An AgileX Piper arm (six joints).
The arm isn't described. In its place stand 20 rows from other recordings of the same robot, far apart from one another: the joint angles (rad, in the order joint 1, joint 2, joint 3, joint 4, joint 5, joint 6), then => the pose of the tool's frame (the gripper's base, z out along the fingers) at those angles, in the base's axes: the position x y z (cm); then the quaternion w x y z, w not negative.
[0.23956 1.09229 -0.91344 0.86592 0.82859 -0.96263] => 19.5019 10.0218 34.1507 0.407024 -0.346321 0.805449 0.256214
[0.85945 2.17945 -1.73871 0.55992 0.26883 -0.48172] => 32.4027 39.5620 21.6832 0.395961 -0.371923 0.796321 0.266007
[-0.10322 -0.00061 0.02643 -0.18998 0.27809 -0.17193] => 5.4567 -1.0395 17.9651 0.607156 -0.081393 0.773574 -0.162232
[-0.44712 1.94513 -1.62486 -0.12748 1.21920 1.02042] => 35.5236 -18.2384 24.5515 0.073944 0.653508 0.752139 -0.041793
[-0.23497 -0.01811 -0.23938 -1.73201 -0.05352 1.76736] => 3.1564 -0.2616 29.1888 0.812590 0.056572 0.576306 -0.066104
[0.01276 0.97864 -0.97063 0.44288 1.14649 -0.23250] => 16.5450 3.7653 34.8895 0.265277 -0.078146 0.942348 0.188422
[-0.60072 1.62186 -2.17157 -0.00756 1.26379 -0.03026] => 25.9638 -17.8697 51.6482 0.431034 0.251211 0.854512 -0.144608
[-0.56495 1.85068 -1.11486 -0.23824 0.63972 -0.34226] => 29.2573 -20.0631 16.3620 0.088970 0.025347 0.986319 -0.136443
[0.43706 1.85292 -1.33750 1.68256 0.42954 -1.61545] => 37.3608 21.6116 26.8852 0.486524 -0.261364 0.774161 0.309287
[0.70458 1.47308 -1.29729 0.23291 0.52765 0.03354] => 24.9877 22.6313 35.6173 0.390151 -0.231661 0.853549 0.256065
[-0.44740 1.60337 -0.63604 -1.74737 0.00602 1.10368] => 25.4484 -12.2713 15.4635 0.288352 -0.091186 0.936350 -0.178289
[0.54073 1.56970 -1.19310 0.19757 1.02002 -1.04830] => 25.6952 17.2033 26.8493 0.148138 -0.675809 0.719969 0.054606
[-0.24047 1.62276 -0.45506 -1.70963 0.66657 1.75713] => 21.1325 -10.9194 13.2729 0.241716 0.207784 0.885075 -0.339177
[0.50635 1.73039 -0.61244 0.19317 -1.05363 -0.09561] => 28.7652 14.2161 19.3242 0.701854 -0.117168 0.692089 0.121183
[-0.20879 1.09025 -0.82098 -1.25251 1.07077 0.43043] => 17.2763 -11.4136 33.5010 0.188568 0.065249 0.821091 -0.534784
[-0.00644 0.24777 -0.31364 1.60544 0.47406 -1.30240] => 6.0223 4.1130 30.3422 0.712444 -0.079442 0.646564 0.260899
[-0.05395 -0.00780 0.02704 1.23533 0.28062 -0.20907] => 5.4991 2.0863 19.6035 0.569800 0.282139 0.658219 0.403080
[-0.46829 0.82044 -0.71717 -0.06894 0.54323 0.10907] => 14.4777 -7.6862 32.5675 0.471050 0.232432 0.843004 -0.115892
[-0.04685 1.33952 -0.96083 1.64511 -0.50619 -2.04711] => 29.2252 -5.7750 32.9722 0.504282 0.007546 0.801781 -0.320609
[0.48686 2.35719 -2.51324 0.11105 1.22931 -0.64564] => 45.1016 24.9503 30.1521 0.291268 -0.510614 0.808322 0.032432
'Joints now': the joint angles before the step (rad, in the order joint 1, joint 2, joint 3, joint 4, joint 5, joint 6). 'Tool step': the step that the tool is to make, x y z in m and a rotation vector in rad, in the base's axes. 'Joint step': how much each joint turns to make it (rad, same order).
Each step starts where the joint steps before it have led.
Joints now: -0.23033 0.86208 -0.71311 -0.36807 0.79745 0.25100
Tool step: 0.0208 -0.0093 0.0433 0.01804 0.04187 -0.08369
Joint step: -0.00039 0.12059 -0.23718 -0.00722 0.18067 0.02452
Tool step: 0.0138 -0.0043 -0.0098 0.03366 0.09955 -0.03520
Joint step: 0.00030 0.08115 -0.02720 -0.00024 0.06025 0.01736
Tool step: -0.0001 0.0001 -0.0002 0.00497 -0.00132 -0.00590
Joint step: -0.00019 0.00012 0.00017 0.00192 0.00168 0.00635
